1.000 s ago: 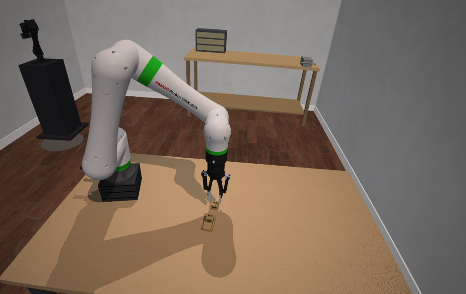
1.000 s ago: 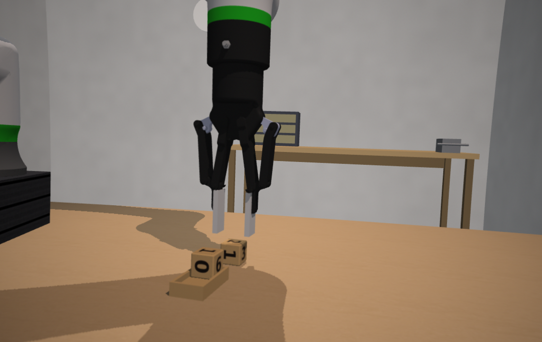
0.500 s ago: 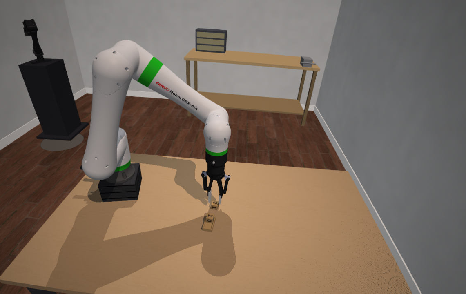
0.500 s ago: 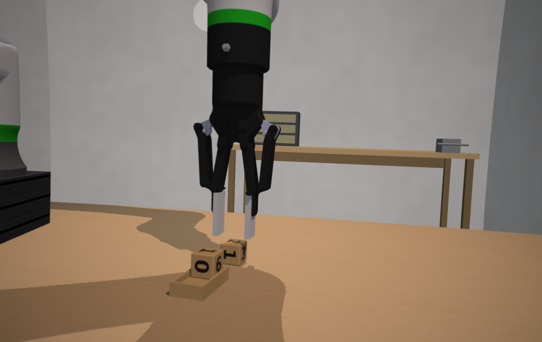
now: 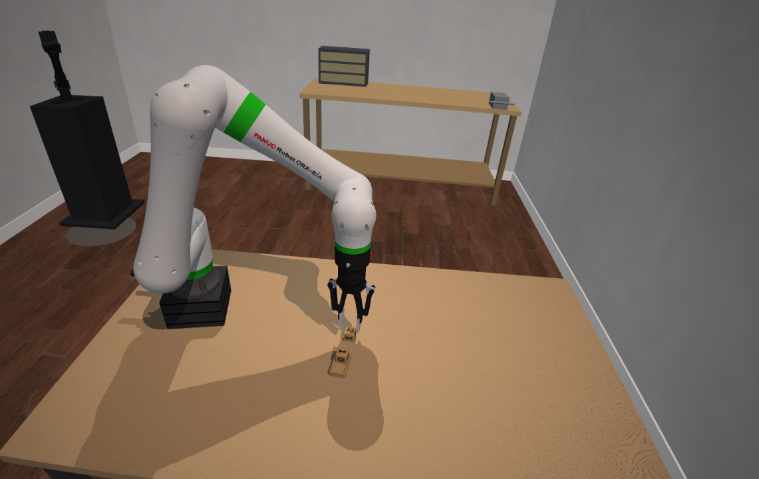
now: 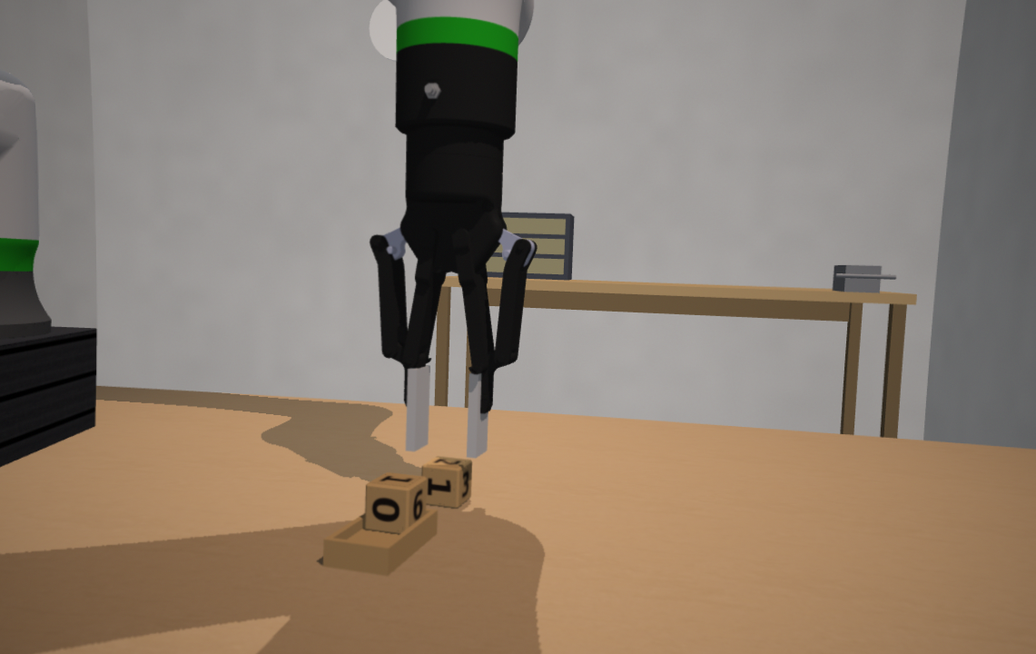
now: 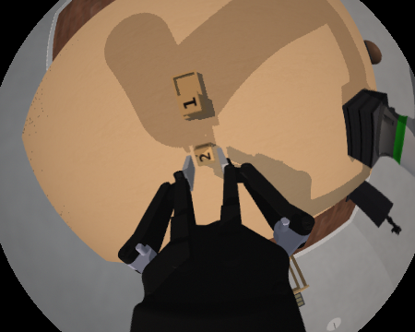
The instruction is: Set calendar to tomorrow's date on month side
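My hand is 20 mm past the wooden tray, 110 mm to the left of it and 60 mm above it.
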